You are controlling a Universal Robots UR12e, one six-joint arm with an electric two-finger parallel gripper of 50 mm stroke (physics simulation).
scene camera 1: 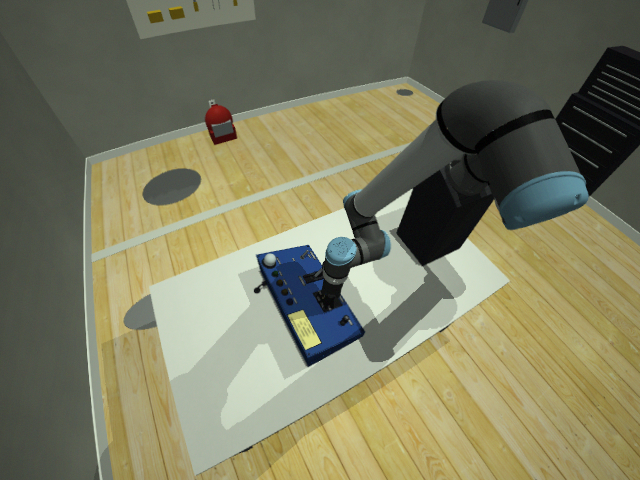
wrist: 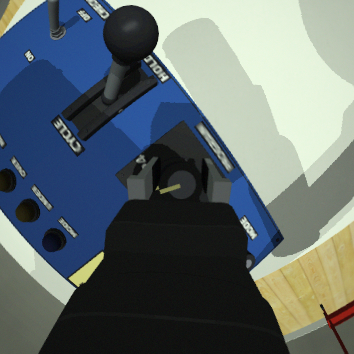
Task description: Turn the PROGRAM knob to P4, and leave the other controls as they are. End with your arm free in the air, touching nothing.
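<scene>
The PROGRAM knob point(wrist: 181, 184) is round and dark with a pale yellow pointer line. It sits on a dark square plate point(wrist: 183, 135) on the blue control panel point(scene camera 1: 333, 332) point(wrist: 100, 195). In the wrist view the line points left and slightly down, toward the left finger; a label ending in 4 point(wrist: 141, 160) shows up and left of the knob. The other position labels are hidden. My gripper point(scene camera 1: 328, 301) point(wrist: 180, 167) is shut on the PROGRAM knob, one finger on each side. In the scene view the arm hides the knob.
A lever with a black ball point(wrist: 131, 34) rises beside the gripper, at the CYCLE/HOLD slot. A toggle switch point(wrist: 54, 17), dark round buttons point(scene camera 1: 280, 283) point(wrist: 27, 210), a white ball point(scene camera 1: 269, 259) and a MODE switch point(scene camera 1: 344, 320) are also on the panel. The panel lies on a white table point(scene camera 1: 206, 439).
</scene>
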